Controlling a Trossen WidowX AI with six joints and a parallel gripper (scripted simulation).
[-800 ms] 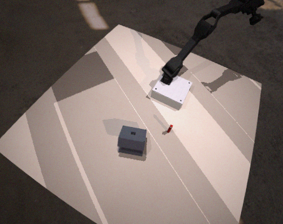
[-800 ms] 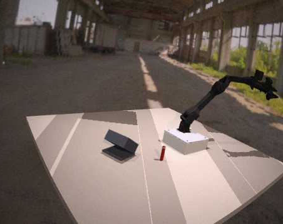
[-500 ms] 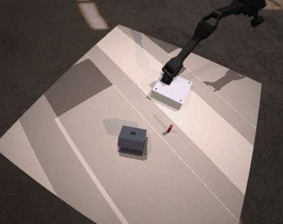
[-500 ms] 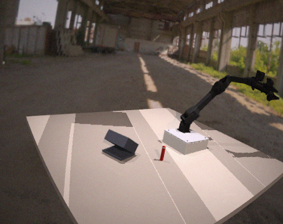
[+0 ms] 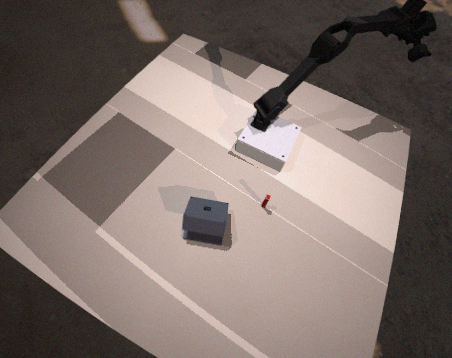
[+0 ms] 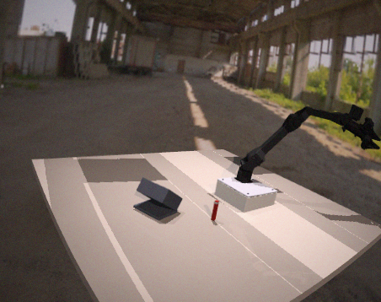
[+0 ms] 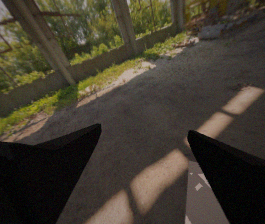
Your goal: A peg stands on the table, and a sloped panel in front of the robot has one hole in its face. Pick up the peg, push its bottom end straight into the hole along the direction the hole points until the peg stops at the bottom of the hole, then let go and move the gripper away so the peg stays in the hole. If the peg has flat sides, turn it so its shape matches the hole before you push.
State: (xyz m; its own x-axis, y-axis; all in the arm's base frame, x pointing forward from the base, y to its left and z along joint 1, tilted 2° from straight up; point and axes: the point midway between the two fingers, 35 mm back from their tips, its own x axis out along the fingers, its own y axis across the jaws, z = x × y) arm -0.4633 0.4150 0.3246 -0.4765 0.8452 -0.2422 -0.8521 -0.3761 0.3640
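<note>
Right now my gripper tip is 77 cm short of the red peg, 29 cm to the left of it and 31 cm above it. The rest, counted from my gripper tip: sloped grey panel (93 cm ahead, 43 cm to the right, 31 cm below).
</note>
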